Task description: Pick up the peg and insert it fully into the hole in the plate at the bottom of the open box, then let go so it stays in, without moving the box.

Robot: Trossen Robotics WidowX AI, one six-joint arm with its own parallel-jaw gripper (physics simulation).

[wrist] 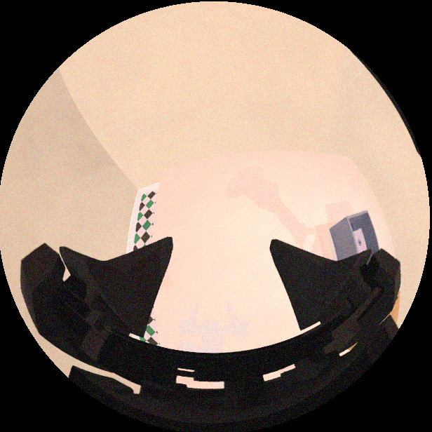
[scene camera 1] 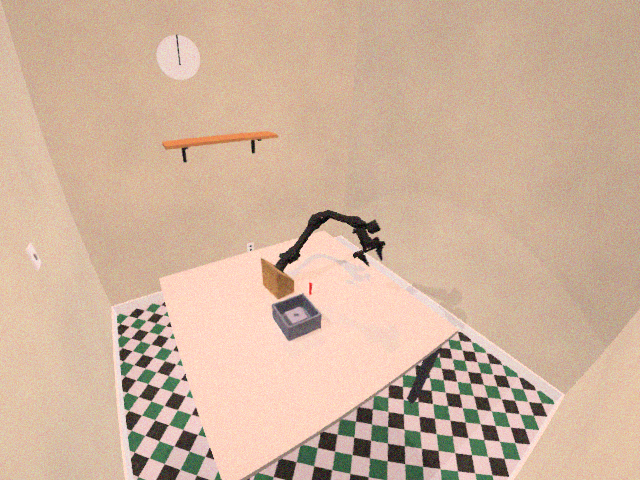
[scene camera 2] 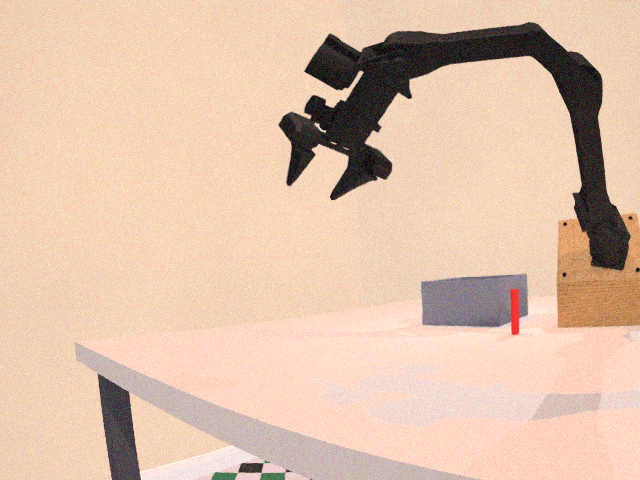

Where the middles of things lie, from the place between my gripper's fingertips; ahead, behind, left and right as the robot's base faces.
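Scene:
With the grey box (scene camera 2: 485,301) to measure from, I find my hand 20 cm above it, 47 cm to the left of it and 3 cm past it.

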